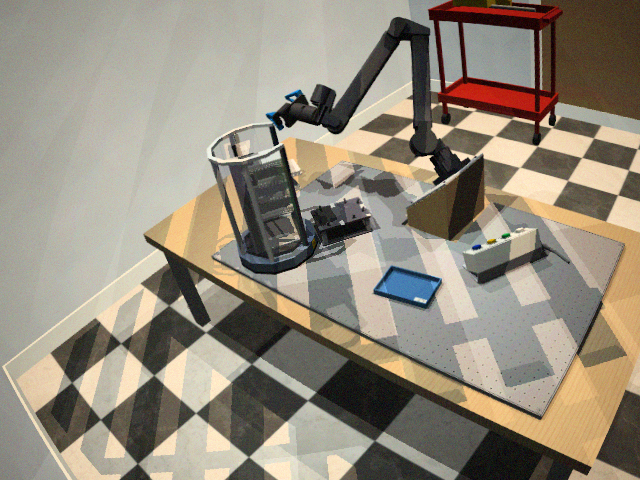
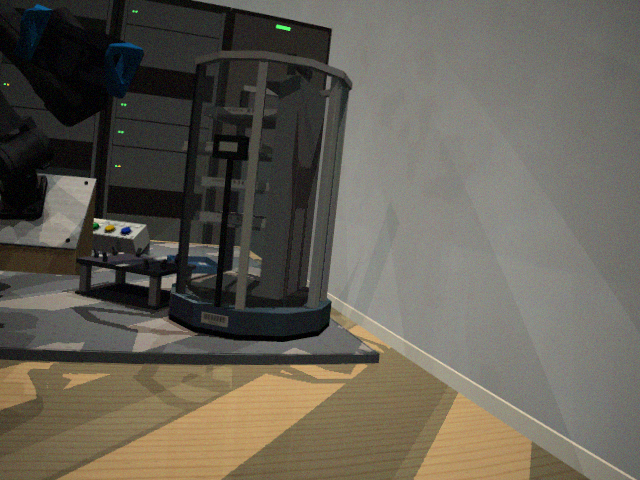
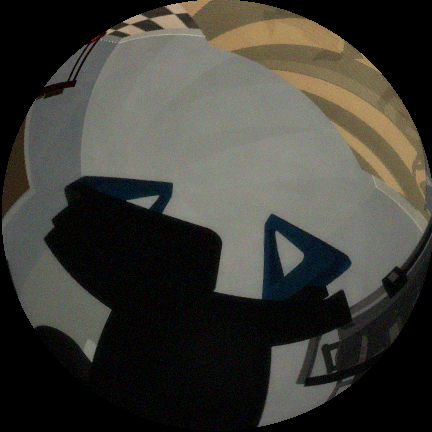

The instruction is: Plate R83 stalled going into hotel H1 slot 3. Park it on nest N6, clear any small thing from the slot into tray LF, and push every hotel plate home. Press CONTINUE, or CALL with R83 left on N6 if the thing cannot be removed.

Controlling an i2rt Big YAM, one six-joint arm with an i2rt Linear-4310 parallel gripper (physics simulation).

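Places are measured from the arm's base along level axes (x left, y back, z up), in millimetres.
Pixels of known places: gripper, fingertip midpoint: (image 1: 276,106) (image 2: 66,32) (image 3: 220,203); arm's base, link origin: (image 1: 453,173) (image 2: 24,199).
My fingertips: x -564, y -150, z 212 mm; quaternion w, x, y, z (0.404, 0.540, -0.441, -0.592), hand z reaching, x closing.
Observation:
Ahead of a thing's pixels: the offset from my fingertips to its top centre. "*": to the spot under its first point. Level surfaces: height alone.
My gripper (image 1: 283,107) (image 2: 77,49) (image 3: 220,203) is open and empty, high above and behind the clear round enclosure (image 1: 276,262) (image 2: 258,324). Inside the enclosure, shelves with several plates (image 1: 279,200) (image 2: 223,181) are stacked. A pale plate edge @[* dx +245, dy -192, dz -84 mm] (image 1: 295,167) (image 2: 185,146) juts out past the enclosure's side; its label is unreadable. The slot's inside and any small thing in it are hidden. A dark nest stand with pins @[* dx +319, dy -124, dz -288 mm] (image 1: 341,219) (image 2: 136,264) is beside the enclosure. The blue tray @[dx +627, dy -234, dz -330 mm] (image 1: 408,287) lies in front. The button box @[dx +810, dy -14, dz -263 mm] (image 1: 501,252) (image 2: 124,235) has blue, yellow and green buttons.
A brown upright panel (image 1: 439,209) stands by the arm's base. The grey perforated mat @[dz -347 mm] (image 1: 516,356) (image 2: 289,351) lies on the wooden table @[dz -360 mm] (image 1: 180,227) (image 2: 361,428). A red cart (image 1: 496,98) stands behind, and dark equipment racks (image 2: 155,121) show beyond the enclosure.

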